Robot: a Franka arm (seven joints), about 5 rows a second.
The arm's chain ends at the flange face. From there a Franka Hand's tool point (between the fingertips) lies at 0.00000 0.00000 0.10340 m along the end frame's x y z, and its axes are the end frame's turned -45 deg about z.
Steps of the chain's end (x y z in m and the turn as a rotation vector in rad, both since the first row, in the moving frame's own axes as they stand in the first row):
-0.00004 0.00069 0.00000 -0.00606 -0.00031 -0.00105
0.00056 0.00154 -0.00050 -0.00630 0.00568 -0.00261
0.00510 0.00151 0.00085 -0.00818 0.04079 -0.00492
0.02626 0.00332 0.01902 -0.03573 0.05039 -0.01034
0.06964 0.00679 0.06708 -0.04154 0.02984 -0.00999
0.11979 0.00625 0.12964 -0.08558 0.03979 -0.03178
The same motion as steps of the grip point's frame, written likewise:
-0.00098 0.00088 0.00000 -0.00407 -0.00450 -0.00105
-0.00074 0.00236 -0.00050 -0.00847 -0.00044 -0.00261
0.00493 0.00825 0.00076 -0.03463 0.02306 -0.00492
0.01732 0.02720 0.01882 -0.06090 0.01037 -0.01034
0.04361 0.05927 0.06694 -0.05047 -0.00827 -0.00999
0.07709 0.09833 0.12918 -0.08865 -0.03238 -0.03178

